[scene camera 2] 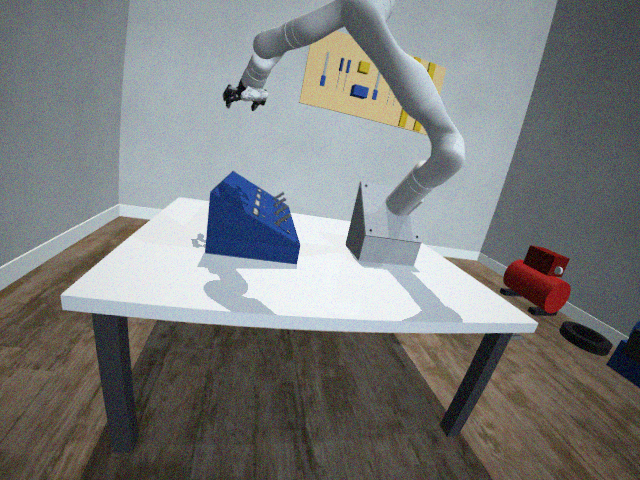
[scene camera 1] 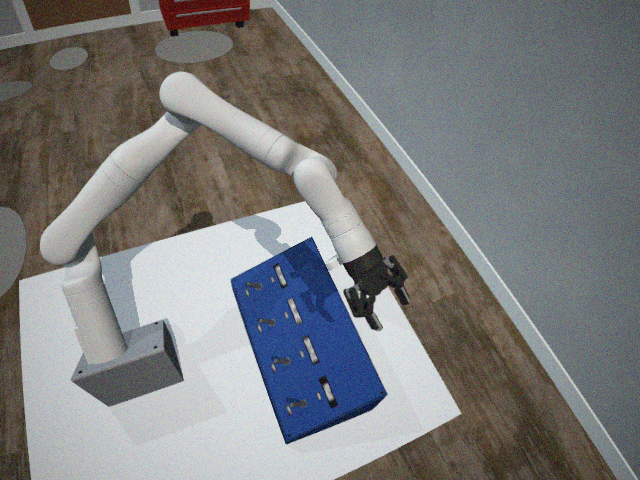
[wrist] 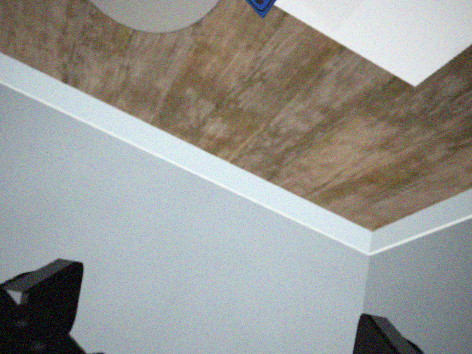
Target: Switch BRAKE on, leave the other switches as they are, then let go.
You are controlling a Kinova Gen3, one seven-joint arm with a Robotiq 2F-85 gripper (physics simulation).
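Where they show: gripper, between the fingertips: [scene camera 2: 240,107] [scene camera 1: 393,316] [wrist: 216,318]; arm's base, origin of its link: [scene camera 2: 397,204] [scene camera 1: 109,354].
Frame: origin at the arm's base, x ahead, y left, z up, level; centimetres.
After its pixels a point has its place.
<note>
A blue sloped console [scene camera 1: 356,369] @(x 57.5, y -19.0, z -3.7 cm) [scene camera 2: 242,240] @(x 49.9, y 21.7, z -14.0 cm) [wrist: 261,6] @(x 61.4, y -27.0, z -2.1 cm) stands on the table. In the first scene view several small metal toggle switches stand in a row along its left part: the far one [scene camera 1: 253,285] @(x 39.4, y 13.7, z -7.6 cm), the second [scene camera 1: 266,322] @(x 40.0, y 1.6, z -7.6 cm), the third [scene camera 1: 281,361] @(x 40.7, y -10.2, z -7.5 cm) and the near one [scene camera 1: 296,404] @(x 40.9, y -22.0, z -7.1 cm). A pale plate lies right of each. No lettering is legible, so I cannot tell which is BRAKE or how each is set. My gripper [scene camera 1: 390,311] @(x 60.8, y -17.5, z 22.6 cm) [scene camera 2: 242,106] @(x 60.8, y -17.5, z 22.6 cm) [wrist: 216,318] @(x 60.8, y -17.5, z 22.6 cm) is open and empty, high above the console's tall side and apart from it.
The white table [scene camera 1: 170,289] @(x 14.9, y 25.5, z -19.1 cm) [scene camera 2: 320,294] @(x 29.0, y 36.9, z -19.2 cm) [wrist: 370,40] @(x 77.8, y -36.3, z -19.2 cm) carries the arm's grey base box [scene camera 1: 147,364] @(x 9.0, y -5.1, z 0.7 cm) [scene camera 2: 387,250] @(x 3.3, y 9.7, z -14.4 cm). A wall [scene camera 1: 516,155] [wrist: 200,250] stands beyond the table. A pegboard with tools [scene camera 2: 336,105] hangs on the wall behind the arm.
</note>
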